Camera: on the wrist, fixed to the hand. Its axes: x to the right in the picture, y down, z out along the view.
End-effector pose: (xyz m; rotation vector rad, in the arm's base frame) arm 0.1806 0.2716 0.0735 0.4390 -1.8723 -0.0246
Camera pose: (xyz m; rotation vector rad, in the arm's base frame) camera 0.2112 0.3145 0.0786 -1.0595 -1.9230 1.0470
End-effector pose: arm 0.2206 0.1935 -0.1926 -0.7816 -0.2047 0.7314
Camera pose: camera 0.2074 0.1759 -0.2407 -0.7162 0.3519 2.2506
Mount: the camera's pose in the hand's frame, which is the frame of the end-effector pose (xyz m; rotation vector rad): -0.0171 0.0323 -0.0383 0.0695 -0.1681 1.5523
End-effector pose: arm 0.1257 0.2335 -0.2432 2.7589 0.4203 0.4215
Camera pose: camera 0.1050 0.2087 -0.2013 -2.5111 1.8055 -0.4314
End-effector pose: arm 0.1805 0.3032 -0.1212 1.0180 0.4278 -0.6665
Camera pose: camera 0.1893 0.3538 -0.1082 1.0306 -0.5622 0.6392
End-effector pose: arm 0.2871 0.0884 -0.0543 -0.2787 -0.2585 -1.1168
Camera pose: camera 0.3118 0.1028 -0.0989 -0.3909 -0.1504 0.4496
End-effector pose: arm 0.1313 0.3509 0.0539 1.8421 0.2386 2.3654
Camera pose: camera 0.0981 0.3142 0.0351 -1.3235 0.8454 -1.3341
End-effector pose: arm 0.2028 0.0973 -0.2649 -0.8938 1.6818 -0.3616
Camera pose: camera 0.1566 0.1230 -0.2621 0.5541 1.7002 0.6864
